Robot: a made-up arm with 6 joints. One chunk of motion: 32 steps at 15 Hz.
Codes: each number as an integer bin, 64 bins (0 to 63) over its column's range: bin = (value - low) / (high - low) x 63, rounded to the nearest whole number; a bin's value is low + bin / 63 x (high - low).
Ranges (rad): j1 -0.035..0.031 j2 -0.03..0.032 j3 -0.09..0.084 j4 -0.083..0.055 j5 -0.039..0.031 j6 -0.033..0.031
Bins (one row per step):
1: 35 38 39 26 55 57
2: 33 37 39 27 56 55
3: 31 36 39 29 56 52
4: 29 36 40 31 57 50
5: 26 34 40 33 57 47
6: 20 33 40 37 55 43
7: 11 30 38 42 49 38
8: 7 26 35 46 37 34
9: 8 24 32 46 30 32
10: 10 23 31 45 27 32
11: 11 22 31 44 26 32
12: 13 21 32 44 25 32
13: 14 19 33 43 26 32
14: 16 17 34 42 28 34
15: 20 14 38 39 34 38
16: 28 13 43 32 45 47
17: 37 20 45 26 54 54
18: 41 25 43 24 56 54
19: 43 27 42 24 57 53
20: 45 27 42 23 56 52
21: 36 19 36 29 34 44
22: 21 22 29 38 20 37
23: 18 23 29 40 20 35
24: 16 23 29 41 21 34
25: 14 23 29 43 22 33
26: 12 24 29 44 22 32
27: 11 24 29 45 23 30
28: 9 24 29 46 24 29
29: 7 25 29 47 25 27
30: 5 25 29 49 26 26
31: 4 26 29 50 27 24
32: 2 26 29 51 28 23
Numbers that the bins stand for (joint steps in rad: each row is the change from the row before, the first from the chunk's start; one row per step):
1: 0.00167 0.00740 0.01771 -0.02605 0.02211 0.02490
2: -0.00043 0.00641 0.01771 -0.02386 0.02322 0.02287
3: -0.00252 0.00543 0.01771 -0.01948 0.02322 0.01983
4: -0.00462 0.00543 0.02048 -0.01510 0.02433 0.01779
5: -0.00776 0.00346 0.02048 -0.01071 0.02433 0.01475
6: -0.01405 0.00248 0.02048 -0.00195 0.02211 0.01068
7: -0.02348 -0.00048 0.01495 0.00900 0.01544 0.00560
8: -0.02767 -0.00441 0.00667 0.01776 0.00211 0.00154
9: -0.02662 -0.00638 -0.00162 0.01776 -0.00567 -0.00049
10: -0.02452 -0.00737 -0.00438 0.01557 -0.00900 -0.00049
11: -0.02348 -0.00835 -0.00438 0.01338 -0.01011 -0.00049
12: -0.02138 -0.00933 -0.00162 0.01338 -0.01122 -0.00049
13: -0.02033 -0.01130 0.00114 0.01119 -0.01011 -0.00049
14: -0.01824 -0.01327 0.00390 0.00900 -0.00789 0.00154
15: -0.01405 -0.01622 0.01495 0.00243 -0.00122 0.00560
16: -0.00567 -0.01721 0.02876 -0.01290 0.01100 0.01475
17: 0.00376 -0.01032 0.03429 -0.02605 0.02100 0.02186
18: 0.00795 -0.00540 0.02876 -0.03043 0.02322 0.02186
19: 0.01005 -0.00343 0.02600 -0.03043 0.02433 0.02084
20: 0.01214 -0.00343 0.02600 -0.03262 0.02322 0.01983
21: 0.00271 -0.01130 0.00943 -0.01948 -0.00122 0.01170
22: -0.01300 -0.00835 -0.00990 0.00024 -0.01678 0.00459
23: -0.01614 -0.00737 -0.00990 0.00462 -0.01678 0.00256
24: -0.01824 -0.00737 -0.00990 0.00681 -0.01567 0.00154
25: -0.02033 -0.00737 -0.00990 0.01119 -0.01456 0.00052
26: -0.02243 -0.00638 -0.00990 0.01338 -0.01456 -0.00049
27: -0.02348 -0.00638 -0.00990 0.01557 -0.01344 -0.00252
28: -0.02557 -0.00638 -0.00990 0.01776 -0.01233 -0.00354
29: -0.02767 -0.00540 -0.00990 0.01995 -0.01122 -0.00557
30: -0.02976 -0.00540 -0.00990 0.02433 -0.01011 -0.00659
31: -0.03081 -0.00441 -0.00990 0.02652 -0.00900 -0.00862
32: -0.03290 -0.00441 -0.00990 0.02871 -0.00789 -0.00963

